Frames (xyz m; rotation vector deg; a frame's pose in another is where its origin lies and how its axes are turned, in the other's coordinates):
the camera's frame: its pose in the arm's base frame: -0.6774 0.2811 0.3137 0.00 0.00 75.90
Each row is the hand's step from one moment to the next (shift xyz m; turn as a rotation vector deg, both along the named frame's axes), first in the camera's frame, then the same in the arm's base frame.
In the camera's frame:
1: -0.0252 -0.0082 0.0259 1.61 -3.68 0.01
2: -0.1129 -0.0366 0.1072 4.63 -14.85 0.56
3: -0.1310 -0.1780 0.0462 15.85 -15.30 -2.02
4: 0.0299 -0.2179 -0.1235 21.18 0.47 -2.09
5: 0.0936 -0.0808 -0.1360 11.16 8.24 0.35
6: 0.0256 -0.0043 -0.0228 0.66 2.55 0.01
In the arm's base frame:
1: 0.0018 -0.0264 0.0259 3.96 0.66 0.01
2: 0.0080 -0.1184 0.1072 15.53 0.87 0.56
3: 0.1407 -0.1704 0.0462 18.70 11.65 -2.02
4: 0.2186 -0.0241 -0.1235 4.70 20.66 -2.09
5: 0.1012 0.0711 -0.1360 -5.27 12.83 0.35
6: 0.0104 0.0238 -0.0228 -2.31 1.26 0.01

